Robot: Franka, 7 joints.
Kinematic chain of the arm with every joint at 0, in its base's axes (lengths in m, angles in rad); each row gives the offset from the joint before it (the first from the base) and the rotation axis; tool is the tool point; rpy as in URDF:
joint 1: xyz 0 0 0.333 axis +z
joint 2: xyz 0 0 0 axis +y
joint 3: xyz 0 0 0.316 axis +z
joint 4: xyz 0.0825 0 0 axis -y
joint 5: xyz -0.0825 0 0.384 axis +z
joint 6: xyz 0 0 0 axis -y
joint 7: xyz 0.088 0 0 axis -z
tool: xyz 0 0 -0.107 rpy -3.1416 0 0
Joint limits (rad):
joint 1: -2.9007..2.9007
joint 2: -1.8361..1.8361
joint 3: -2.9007..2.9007
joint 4: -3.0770..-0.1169
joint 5: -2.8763..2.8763
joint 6: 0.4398..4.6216
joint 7: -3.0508..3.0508
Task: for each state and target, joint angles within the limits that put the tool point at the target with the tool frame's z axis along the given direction. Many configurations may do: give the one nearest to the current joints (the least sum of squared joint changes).
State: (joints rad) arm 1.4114 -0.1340 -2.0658 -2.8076 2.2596 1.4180 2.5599
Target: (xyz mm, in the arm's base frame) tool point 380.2 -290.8 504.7 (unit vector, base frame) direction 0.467 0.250 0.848
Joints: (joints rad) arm 1.4324 0.1705 -2.2669 -2.4765 2.6370 0.9747 2.5599
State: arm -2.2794 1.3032 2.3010 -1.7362 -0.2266 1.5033 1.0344
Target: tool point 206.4 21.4 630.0 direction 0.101 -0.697 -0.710
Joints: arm -1.9151 1.0908 2.9007 -2.3538 -0.9164 0.7478 1.0344
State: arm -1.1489 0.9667 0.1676 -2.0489 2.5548 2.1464 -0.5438
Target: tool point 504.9 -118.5 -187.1 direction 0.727 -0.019 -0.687
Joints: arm -0.5926 1.4811 0.3302 -1.4426 2.8550 2.6658 -0.5438
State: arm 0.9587 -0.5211 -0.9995 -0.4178 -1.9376 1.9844 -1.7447
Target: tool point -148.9 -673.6 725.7 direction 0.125 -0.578 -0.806
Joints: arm 0.8134 -1.1152 -1.0005 -0.7777 -1.5749 1.4901 -1.7447
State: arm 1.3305 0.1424 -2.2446 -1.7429 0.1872 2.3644 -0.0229
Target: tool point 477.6 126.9 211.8 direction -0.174 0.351 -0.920
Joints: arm 2.3127 -0.4886 -2.1064 -2.3838 -0.0521 2.5282 -0.0229
